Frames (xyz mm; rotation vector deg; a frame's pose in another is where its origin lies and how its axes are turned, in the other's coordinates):
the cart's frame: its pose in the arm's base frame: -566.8 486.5 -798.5 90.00 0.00 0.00
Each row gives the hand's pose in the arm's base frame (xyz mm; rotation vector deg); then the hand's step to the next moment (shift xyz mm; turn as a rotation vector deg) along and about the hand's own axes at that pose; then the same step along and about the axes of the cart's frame.
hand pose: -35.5 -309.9 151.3 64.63 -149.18 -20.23
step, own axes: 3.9 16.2 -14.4 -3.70 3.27 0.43
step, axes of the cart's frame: -8.4 19.4 -6.3 0.08 0.10 -4.95
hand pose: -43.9 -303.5 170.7 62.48 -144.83 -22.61
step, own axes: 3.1 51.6 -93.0 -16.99 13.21 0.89
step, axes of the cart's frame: 4.8 104.1 -21.6 2.01 0.71 -21.43
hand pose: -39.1 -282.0 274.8 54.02 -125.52 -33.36
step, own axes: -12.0 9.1 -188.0 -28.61 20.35 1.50
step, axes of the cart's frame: 138.7 127.4 9.9 4.25 0.02 -34.88
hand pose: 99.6 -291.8 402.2 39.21 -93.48 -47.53
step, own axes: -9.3 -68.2 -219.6 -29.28 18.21 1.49
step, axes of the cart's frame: 217.4 -32.9 68.0 4.41 -2.10 -34.17
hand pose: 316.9 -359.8 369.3 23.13 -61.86 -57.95
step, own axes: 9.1 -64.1 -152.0 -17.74 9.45 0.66
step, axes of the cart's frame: 102.5 -110.0 68.6 2.12 -2.50 -19.84
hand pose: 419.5 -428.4 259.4 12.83 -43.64 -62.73
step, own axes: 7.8 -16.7 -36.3 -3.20 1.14 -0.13
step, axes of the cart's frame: 13.6 -31.7 21.6 0.14 -0.93 -3.27
